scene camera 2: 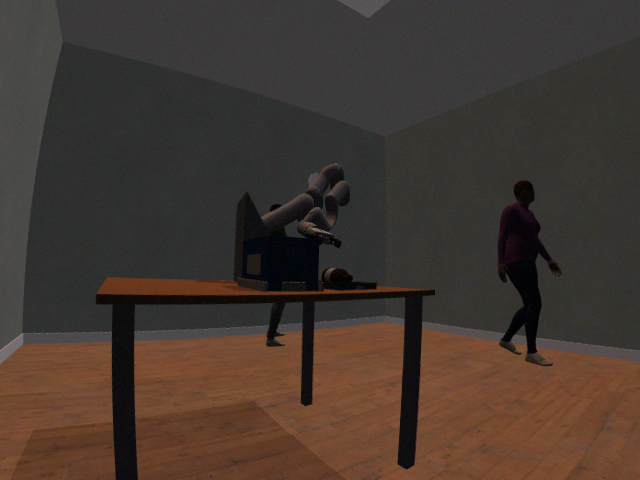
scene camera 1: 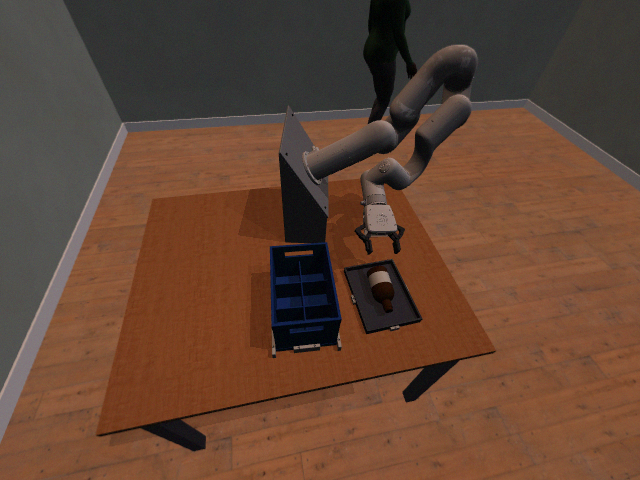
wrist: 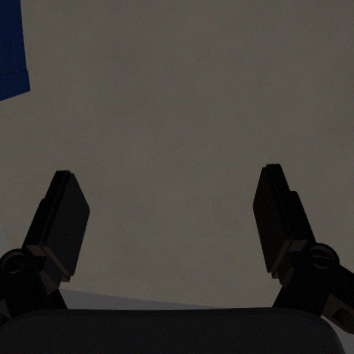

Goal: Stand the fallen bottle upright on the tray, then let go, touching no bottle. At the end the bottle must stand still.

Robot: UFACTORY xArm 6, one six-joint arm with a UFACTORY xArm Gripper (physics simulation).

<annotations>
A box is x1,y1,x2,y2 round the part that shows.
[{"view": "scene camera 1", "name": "my gripper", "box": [355,202,404,254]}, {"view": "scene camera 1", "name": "brown bottle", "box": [367,266,393,312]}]
</annotations>
